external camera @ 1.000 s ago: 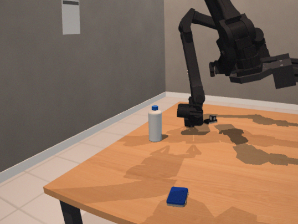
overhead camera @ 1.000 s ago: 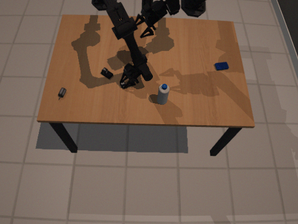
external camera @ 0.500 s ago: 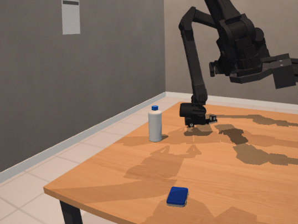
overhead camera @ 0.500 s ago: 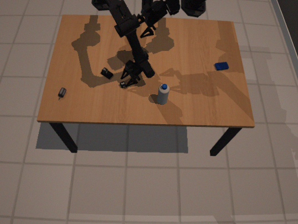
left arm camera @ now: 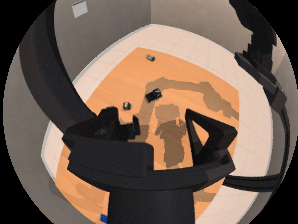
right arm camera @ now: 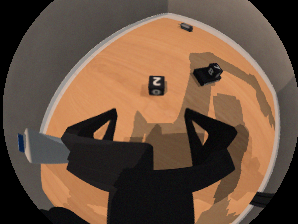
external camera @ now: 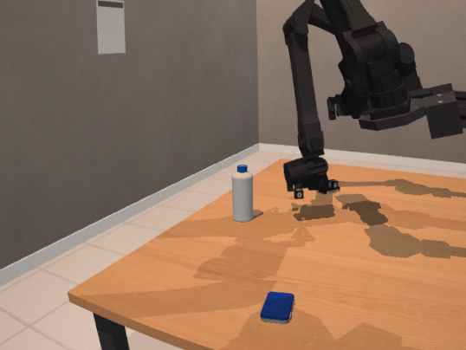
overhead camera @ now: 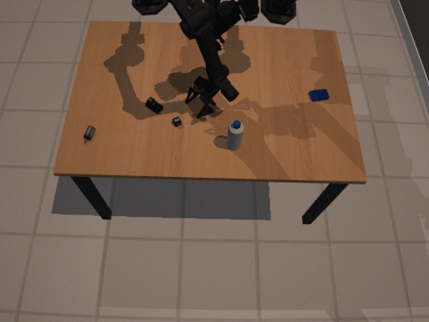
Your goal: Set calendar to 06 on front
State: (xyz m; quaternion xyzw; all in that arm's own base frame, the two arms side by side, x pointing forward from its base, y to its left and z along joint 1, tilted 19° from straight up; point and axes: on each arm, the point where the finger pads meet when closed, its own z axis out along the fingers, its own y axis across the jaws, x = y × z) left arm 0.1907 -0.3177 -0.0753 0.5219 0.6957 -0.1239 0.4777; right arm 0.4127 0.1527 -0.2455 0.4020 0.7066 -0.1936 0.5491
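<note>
Right now the black cube is 4 cm ahead of my right hand, 7 cm to the right of it and 5 cm below it. Round my right hand: white bottle 13 cm ahead, 19 cm to the left, 2 cm above; then blue pad 18 cm behind, 60 cm to the left, 5 cm below.
</note>
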